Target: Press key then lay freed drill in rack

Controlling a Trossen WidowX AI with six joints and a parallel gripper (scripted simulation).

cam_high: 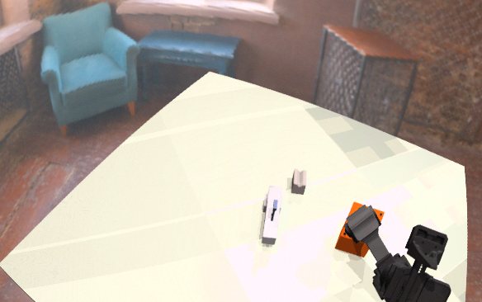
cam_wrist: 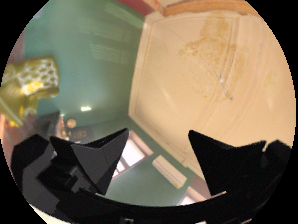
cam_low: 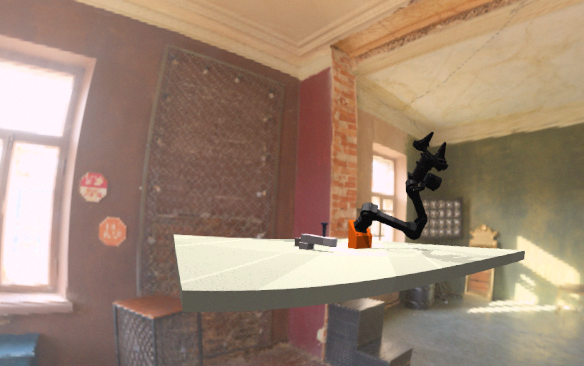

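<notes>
My gripper tip is now 38 cm above the blue key, 35 cm to the left of it and 35 cm short of it. Also, from my gripper tip: grey rack (56 cm to the right, 45 cm below, 37 cm ahead); then drill (42 cm below, 40 cm to the right, 38 cm ahead); then grey block (43 cm below, 38 cm to the right, 37 cm ahead).
</notes>
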